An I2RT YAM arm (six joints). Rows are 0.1 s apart.
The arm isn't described. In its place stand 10 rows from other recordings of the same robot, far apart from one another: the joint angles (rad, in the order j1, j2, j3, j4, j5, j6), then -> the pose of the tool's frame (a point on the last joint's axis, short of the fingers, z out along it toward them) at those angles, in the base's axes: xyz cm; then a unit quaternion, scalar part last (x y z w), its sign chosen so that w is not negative.
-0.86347, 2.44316, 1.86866, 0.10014, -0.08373, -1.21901 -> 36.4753 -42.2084 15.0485 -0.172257 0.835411 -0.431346 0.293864
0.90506, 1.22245, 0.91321, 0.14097, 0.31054, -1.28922 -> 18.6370 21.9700 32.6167 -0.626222 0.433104 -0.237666 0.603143
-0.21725, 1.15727, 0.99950, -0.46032, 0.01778, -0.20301 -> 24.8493 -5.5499 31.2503 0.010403 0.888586 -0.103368 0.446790
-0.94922, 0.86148, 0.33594, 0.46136, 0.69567, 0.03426 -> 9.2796 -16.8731 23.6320 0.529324 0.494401 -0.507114 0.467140
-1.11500, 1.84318, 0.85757, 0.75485, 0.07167, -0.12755 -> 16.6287 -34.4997 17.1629 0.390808 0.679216 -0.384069 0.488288
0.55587, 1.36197, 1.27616, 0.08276, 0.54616, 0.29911 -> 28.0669 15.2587 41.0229 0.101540 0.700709 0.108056 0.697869
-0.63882, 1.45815, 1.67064, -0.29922, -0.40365, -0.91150 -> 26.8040 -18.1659 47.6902 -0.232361 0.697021 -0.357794 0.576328
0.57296, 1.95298, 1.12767, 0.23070, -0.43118, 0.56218 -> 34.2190 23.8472 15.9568 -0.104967 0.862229 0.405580 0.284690
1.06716, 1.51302, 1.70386, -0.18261, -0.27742, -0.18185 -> 15.6591 30.4381 48.3334 -0.487424 0.508390 0.389186 0.593710
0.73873, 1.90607, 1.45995, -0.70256, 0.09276, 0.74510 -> 29.6924 26.5968 21.1380 0.012824 0.976722 0.107984 0.184901
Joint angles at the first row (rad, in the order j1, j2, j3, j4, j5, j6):
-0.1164 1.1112 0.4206 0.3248 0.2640 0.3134
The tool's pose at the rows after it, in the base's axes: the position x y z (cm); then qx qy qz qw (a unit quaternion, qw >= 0):
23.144 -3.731 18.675 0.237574 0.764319 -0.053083 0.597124
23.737 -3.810 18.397 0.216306 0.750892 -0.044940 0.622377
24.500 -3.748 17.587 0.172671 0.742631 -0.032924 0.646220
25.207 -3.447 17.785 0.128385 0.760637 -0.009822 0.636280
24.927 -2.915 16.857 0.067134 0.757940 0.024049 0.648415
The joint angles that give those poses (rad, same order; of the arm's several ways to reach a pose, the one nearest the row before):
-0.1211 1.1845 0.3571 0.5323 0.2578 0.2901
-0.1268 1.2443 0.3427 0.6728 0.2200 0.2592
-0.1308 1.3422 0.3253 0.8518 0.1465 0.2019
-0.1285 1.3527 0.3592 0.8019 0.0532 0.1621
-0.1270 1.3964 0.3177 0.9196 -0.0748 0.1134

